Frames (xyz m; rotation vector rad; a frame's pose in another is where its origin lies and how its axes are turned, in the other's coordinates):
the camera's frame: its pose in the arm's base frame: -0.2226 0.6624 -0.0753 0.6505 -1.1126 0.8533
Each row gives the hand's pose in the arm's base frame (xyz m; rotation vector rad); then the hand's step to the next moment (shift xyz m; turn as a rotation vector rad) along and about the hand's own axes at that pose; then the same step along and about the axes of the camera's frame.
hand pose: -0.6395 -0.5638 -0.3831 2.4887 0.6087 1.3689
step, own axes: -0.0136 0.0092 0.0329 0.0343 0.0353 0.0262
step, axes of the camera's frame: -0.0219 -0.0286 -0.0075 0.0296 -0.0472 -0.0024
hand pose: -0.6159 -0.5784 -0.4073 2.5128 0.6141 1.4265
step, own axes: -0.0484 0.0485 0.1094 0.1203 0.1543 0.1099
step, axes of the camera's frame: -0.0718 -0.1058 -0.0175 0.1029 -0.1994 0.0020
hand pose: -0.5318 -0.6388 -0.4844 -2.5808 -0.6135 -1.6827
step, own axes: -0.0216 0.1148 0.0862 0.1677 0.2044 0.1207
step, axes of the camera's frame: -0.0336 -0.1405 0.0146 0.1488 -0.2488 0.0198
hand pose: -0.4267 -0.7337 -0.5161 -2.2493 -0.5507 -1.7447
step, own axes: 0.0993 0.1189 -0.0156 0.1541 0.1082 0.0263
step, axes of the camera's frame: 0.0853 -0.0993 0.0843 0.1424 -0.1165 0.0480
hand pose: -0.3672 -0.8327 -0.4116 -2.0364 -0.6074 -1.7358
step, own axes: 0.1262 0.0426 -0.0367 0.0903 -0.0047 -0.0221
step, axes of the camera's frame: 0.1128 -0.0299 0.0740 0.0855 0.0091 0.0356
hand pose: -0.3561 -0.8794 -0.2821 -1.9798 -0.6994 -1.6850
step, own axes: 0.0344 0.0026 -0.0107 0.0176 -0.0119 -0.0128
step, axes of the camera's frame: 0.0318 0.0000 0.0170 0.0162 0.0149 0.0115
